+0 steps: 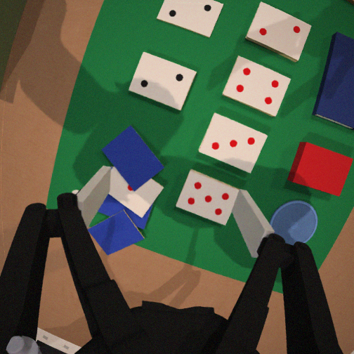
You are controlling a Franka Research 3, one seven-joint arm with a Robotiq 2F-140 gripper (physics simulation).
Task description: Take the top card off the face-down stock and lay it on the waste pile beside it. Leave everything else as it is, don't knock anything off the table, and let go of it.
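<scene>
My gripper (174, 190) is open and empty above the table, with its left finger over the edge of a disordered group of cards. In that group, a blue face-down card (132, 155) lies tilted across a white face-up card (142, 200) with a red dot showing. Another blue card (146, 220) shows partly under the white one, and one more blue card (117, 233) lies at the lower left, near the mat's edge. I cannot tell which of these is the stock and which is the waste pile; the left finger hides part of the group.
Face-up cards with red dots (207, 197) (233, 142) (256, 86) (278, 31) and black dots (163, 81) (190, 16) lie on the green mat (95, 105). A red block (321, 168), a round blue piece (294, 222) and a dark blue box (339, 82) are at the right.
</scene>
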